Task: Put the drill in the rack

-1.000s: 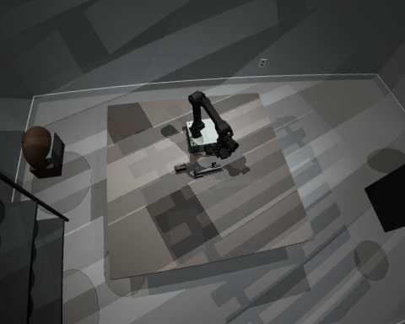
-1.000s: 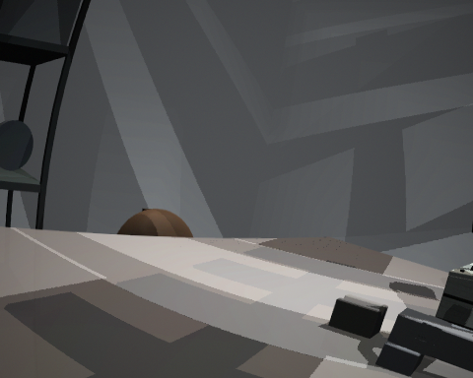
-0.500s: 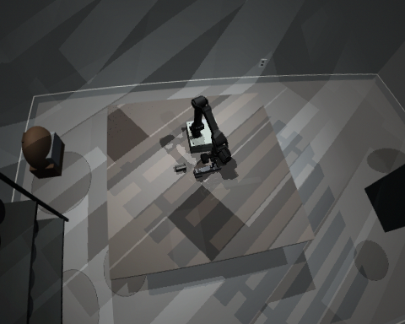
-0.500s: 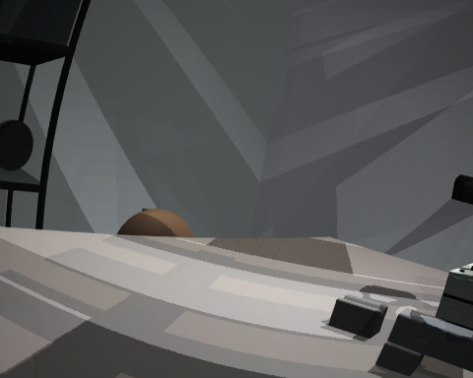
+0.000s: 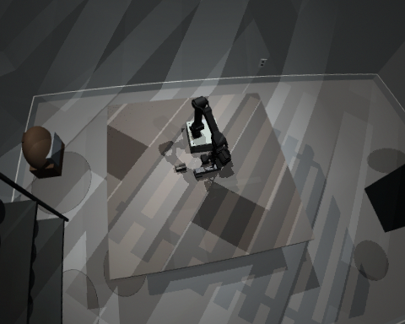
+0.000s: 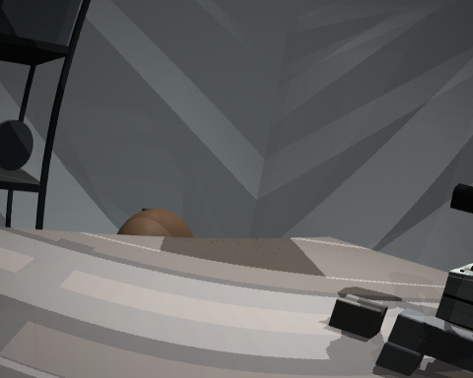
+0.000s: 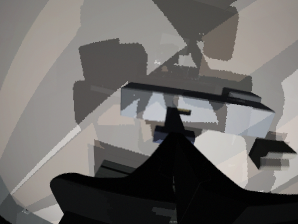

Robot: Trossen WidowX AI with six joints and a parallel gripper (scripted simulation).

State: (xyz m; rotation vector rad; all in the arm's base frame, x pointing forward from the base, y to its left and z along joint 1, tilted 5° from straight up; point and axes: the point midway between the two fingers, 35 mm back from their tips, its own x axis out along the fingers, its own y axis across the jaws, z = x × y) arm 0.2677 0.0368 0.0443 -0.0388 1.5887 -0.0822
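My gripper tip is now 30 mm above the blue key. From my gripper tip the other things lie so: long dark fixture (40 mm to the right, 80 mm below); then dark block (80 mm behind, 200 mm to the right, 100 mm below); then drill (60 mm to the right, 80 mm below).
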